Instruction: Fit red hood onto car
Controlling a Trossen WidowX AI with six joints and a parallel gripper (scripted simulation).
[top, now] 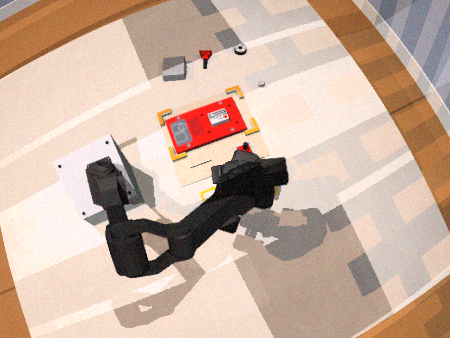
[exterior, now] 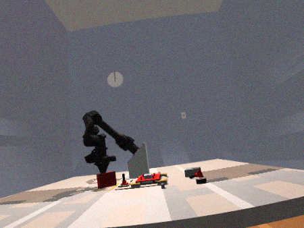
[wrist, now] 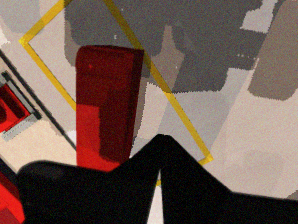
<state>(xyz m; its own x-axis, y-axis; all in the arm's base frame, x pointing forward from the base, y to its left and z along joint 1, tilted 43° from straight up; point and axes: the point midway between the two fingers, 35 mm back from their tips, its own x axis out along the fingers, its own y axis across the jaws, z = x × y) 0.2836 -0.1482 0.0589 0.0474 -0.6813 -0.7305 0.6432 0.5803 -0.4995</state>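
My gripper tip is 2 cm to the right of the red hood, 2 cm short of it and 2 cm above it. The rest, counted from my gripper tip: grey engine block: 24 cm to the left, 5 cm ahead, 3 cm below; dark wheel: 46 cm to the left, 20 cm ahead, 4 cm below; orange-cornered jig: 22 cm to the left, 4 cm below, 2 cm ahead.
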